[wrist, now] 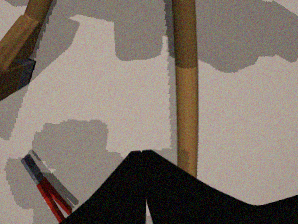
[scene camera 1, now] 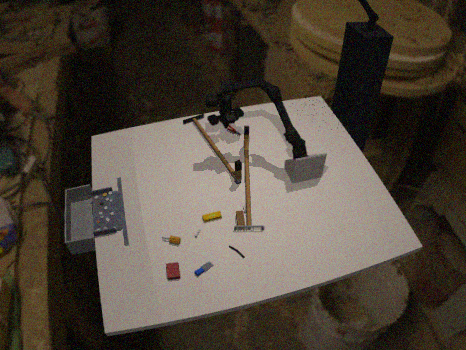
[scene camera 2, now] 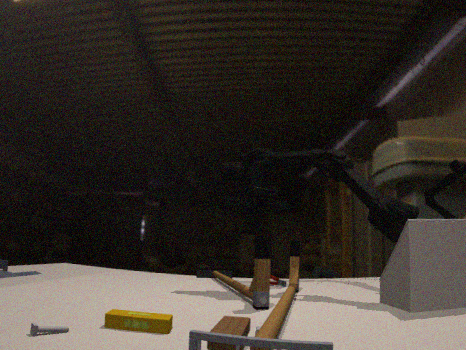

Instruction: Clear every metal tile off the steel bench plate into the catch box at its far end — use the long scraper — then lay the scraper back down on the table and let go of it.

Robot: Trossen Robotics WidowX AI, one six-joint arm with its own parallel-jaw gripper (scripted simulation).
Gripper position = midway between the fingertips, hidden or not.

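A red-handled tool (wrist: 49,193) is present. The gripper (wrist: 141,160) is shut and holds nothing.
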